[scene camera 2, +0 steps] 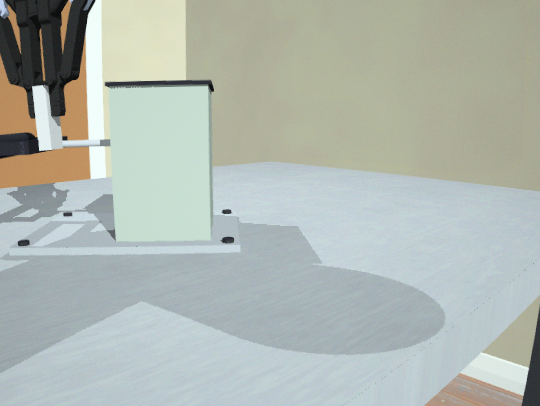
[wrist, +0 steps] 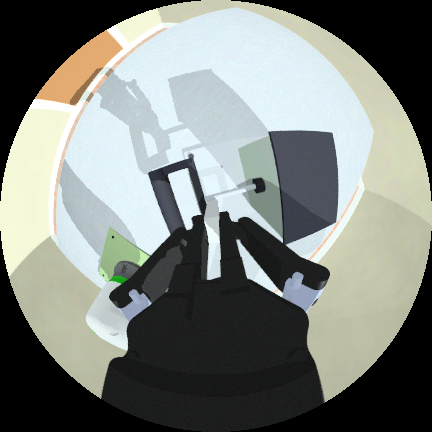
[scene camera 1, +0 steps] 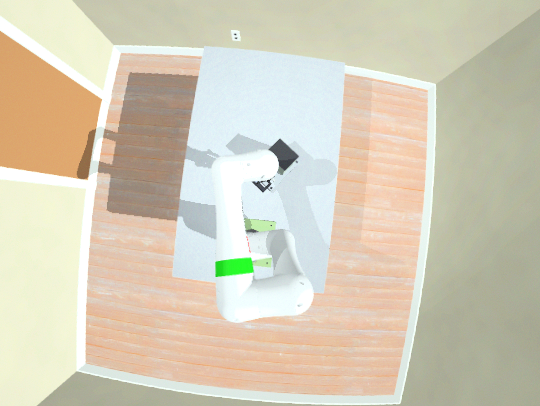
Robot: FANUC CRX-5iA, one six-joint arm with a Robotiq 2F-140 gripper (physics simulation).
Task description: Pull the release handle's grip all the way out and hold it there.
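Observation:
The release handle's grip (scene camera 1: pixel 262 186) (scene camera 2: pixel 15 144) (wrist: pixel 166 200) is a dark open frame beside the housing. A pale rod (scene camera 2: pixel 82 143) (wrist: pixel 232 192) joins it to the pale green housing (scene camera 1: pixel 284 155) (scene camera 2: pixel 162 165) (wrist: pixel 307 185) with a dark top; a length of rod shows between grip and housing. A thin white tab (scene camera 2: pixel 49 136) (wrist: pixel 212 231) stands upright at the grip's housing side. My gripper (scene camera 2: pixel 46 111) (wrist: pixel 213 208) points down and is shut on the tab, one finger on each side. The gripper is largely hidden under the arm in scene camera 1.
The housing stands on a bolted base plate (scene camera 2: pixel 175 249) on the pale table (scene camera 1: pixel 270 100) (scene camera 2: pixel 350 225). My white arm (scene camera 1: pixel 230 210) reaches over the table. Light green plates (scene camera 1: pixel 262 225) (wrist: pixel 120 245) lie near the arm's base.

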